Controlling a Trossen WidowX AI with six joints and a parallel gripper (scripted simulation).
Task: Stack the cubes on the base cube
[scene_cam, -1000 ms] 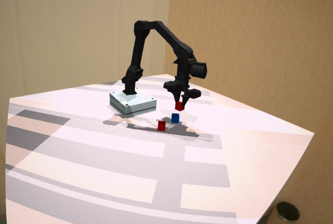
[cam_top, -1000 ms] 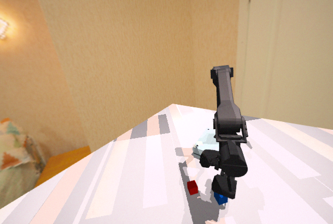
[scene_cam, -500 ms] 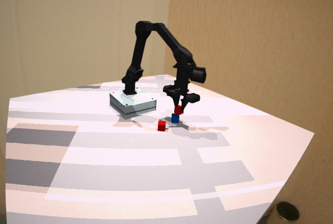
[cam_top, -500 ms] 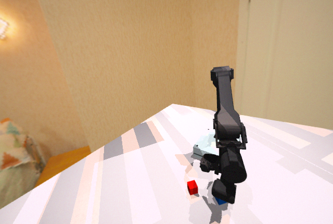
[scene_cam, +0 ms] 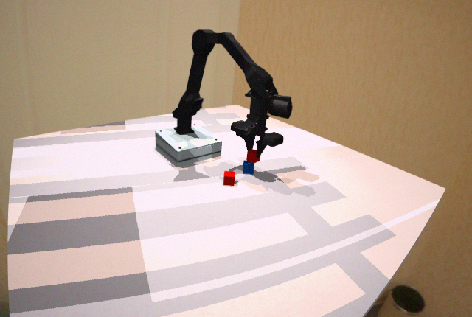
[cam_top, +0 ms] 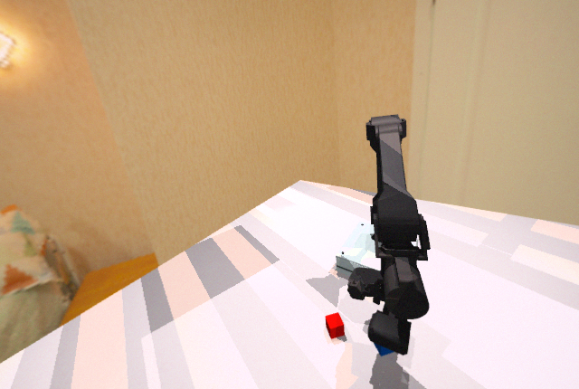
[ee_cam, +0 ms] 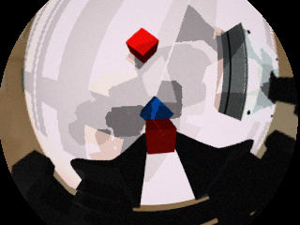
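The red cube lies right at my gripper tip. From my gripper tip the other things lie so: blue cube 1 cm ahead, 2 cm to the right, 4 cm below.
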